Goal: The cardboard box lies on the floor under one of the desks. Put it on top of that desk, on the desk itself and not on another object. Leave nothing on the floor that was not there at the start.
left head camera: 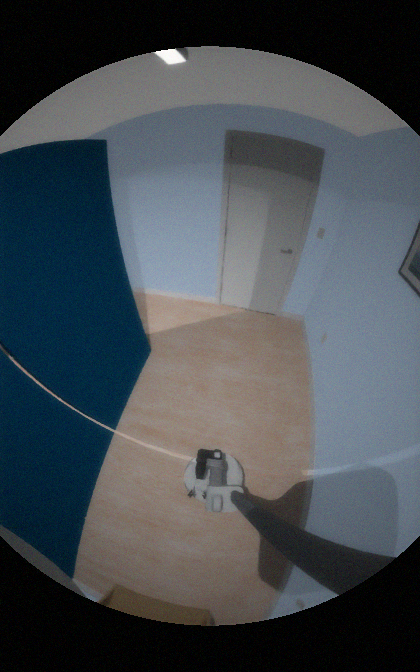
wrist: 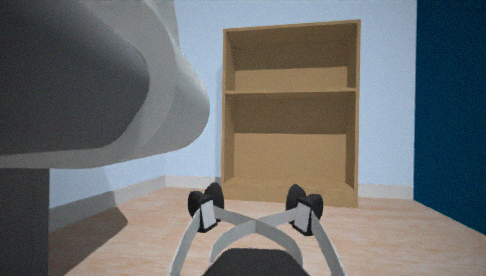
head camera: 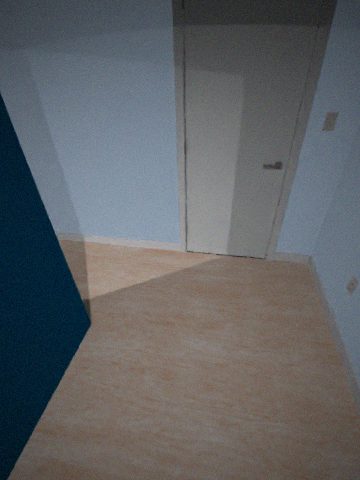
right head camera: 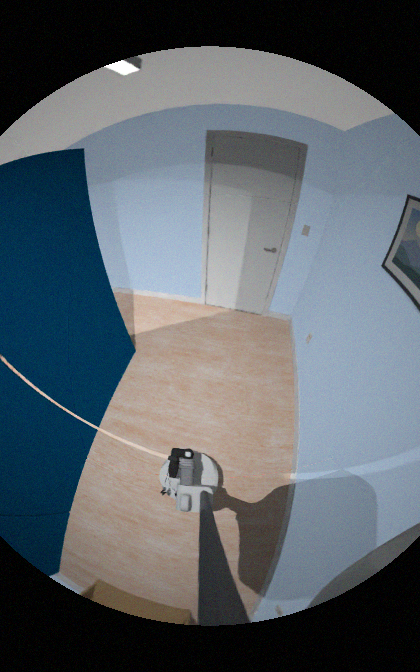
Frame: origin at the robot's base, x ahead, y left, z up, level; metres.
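Where they show: gripper, fingertip midpoint: (wrist: 254, 198).
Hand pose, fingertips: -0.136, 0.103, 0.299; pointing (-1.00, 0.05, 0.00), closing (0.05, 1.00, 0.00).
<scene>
After its pixels a point has its place, as x, y, z.
Neither the cardboard box nor a desk shows in these views. My gripper (wrist: 254, 198) {-0.136, 0.103, 0.299} (left head camera: 197, 494) (right head camera: 168, 492) is open, its two dark fingertips apart with no object between them. In the wrist view it is above the wooden floor and points towards a brown bookshelf against the wall. In both side head views it is low beside the round base. What lies behind the tall blue partition is hidden.
A dark blue partition (head camera: 35, 300) (left head camera: 60, 275) (right head camera: 50, 275) (wrist: 450, 100) stands left in the head views. A closed door (head camera: 210, 150) {1.971, -0.229, 0.982} (left head camera: 245, 240) (right head camera: 227, 240) is ahead, with a wall close on the right. The bookshelf (wrist: 290, 193) (left head camera: 155, 607) (right head camera: 135, 602) stands behind.
</scene>
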